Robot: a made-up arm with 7 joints.
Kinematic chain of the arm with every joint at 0, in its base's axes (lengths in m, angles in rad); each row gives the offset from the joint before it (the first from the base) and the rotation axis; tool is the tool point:
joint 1: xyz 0 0 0.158 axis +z
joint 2: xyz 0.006 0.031 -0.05 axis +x
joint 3: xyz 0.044 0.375 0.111 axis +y
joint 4: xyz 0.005 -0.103 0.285 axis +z
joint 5: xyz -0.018 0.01 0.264 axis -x
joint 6: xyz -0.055 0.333 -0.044 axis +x
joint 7: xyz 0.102 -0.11 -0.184 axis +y
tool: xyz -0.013 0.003 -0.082
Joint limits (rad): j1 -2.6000..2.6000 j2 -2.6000..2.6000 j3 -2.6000..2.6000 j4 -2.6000..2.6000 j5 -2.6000..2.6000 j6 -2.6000..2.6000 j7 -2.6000..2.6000
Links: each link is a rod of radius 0.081 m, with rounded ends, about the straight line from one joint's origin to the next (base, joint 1, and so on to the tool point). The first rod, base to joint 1, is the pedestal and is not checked.
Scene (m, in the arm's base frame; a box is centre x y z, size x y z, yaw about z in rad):
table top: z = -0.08
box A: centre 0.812 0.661 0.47 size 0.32 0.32 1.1 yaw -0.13
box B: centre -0.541 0.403 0 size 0.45 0.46 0.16 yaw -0.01
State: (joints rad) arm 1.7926 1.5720 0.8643 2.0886 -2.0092 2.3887 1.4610
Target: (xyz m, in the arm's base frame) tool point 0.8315 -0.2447 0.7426
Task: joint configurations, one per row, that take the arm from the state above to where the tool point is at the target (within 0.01 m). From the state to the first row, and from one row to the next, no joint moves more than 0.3 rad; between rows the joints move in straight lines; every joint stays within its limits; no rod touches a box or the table.
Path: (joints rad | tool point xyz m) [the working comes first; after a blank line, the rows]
Joints at the target: 1.3439 1.0117 0.1853 2.0618 -1.0032 2.0186 1.7371
Straight joint move there: touches box A.

1: 1.8528 1.3393 0.6634 2.1009 -2.0566 2.4263 1.4154 | 0.3473 1.0117 0.6276
2: 1.9130 1.1066 0.4625 2.1132 -2.1040 2.4638 1.3698 | 0.2964 0.8966 0.8348
3: 1.9732 0.8739 0.2617 2.1254 -2.1513 2.5014 1.3242 | 0.1881 0.7281 1.0328
4: 2.0334 0.6413 0.0608 2.1377 -2.1987 2.5389 1.2786 | 0.0363 0.5030 1.1856
5: 2.0672 0.7512 -0.0845 2.2690 -2.1480 2.3370 1.4175 | 0.2735 0.4057 1.2164
6: 2.1011 0.8612 -0.2298 2.4002 -2.0973 2.1351 1.5564 | 0.5064 0.3016 1.1685
7: 2.1349 0.9712 -0.3751 2.5314 -2.0466 1.9332 1.6953 | 0.7064 0.1968 1.0538
8: 1.9372 0.9813 -0.2350 2.4140 -1.7858 1.9546 1.7058 | 0.8005 0.1506 0.9694
9: 1.7394 0.9914 -0.0949 2.2966 -1.5249 1.9759 1.7162 | 0.8635 0.0483 0.8807
10: 1.5417 1.0015 0.0452 2.1792 -1.2640 1.9972 1.7266 | 0.8767 -0.0924 0.8019
11: 1.3439 1.0117 0.1853 2.0618 -1.0032 2.0186 1.7371 | 0.8315 -0.2448 0.7426

